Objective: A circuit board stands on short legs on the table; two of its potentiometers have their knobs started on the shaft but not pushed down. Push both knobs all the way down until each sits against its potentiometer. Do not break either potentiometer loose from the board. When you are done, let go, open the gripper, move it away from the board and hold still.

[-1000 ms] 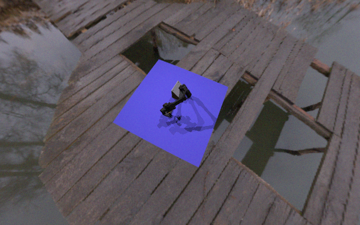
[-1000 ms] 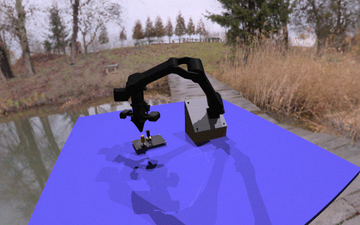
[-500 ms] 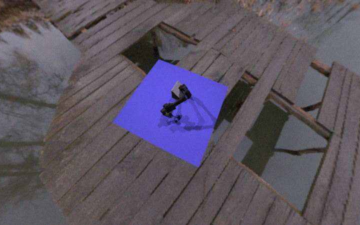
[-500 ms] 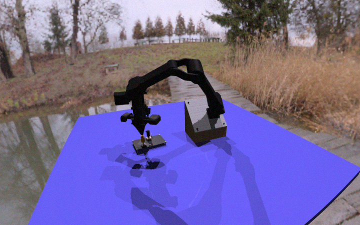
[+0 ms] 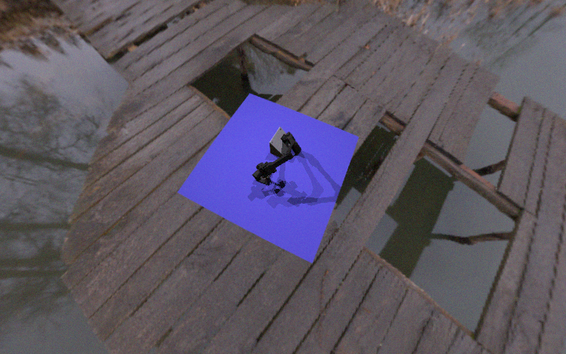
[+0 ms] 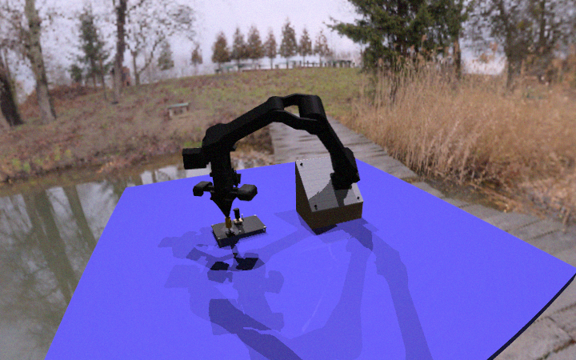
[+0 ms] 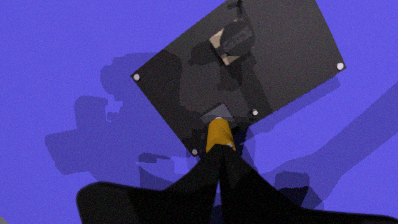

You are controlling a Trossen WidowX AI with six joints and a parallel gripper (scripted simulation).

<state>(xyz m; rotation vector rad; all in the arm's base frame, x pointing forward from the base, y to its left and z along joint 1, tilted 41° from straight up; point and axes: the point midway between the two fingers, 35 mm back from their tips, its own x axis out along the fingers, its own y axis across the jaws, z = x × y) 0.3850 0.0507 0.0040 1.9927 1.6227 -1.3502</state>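
Right now my gripper tip is 1 cm above the orange knob. Also, from my gripper tip: black knob 6 cm to the right, 3 cm behind, 2 cm below.
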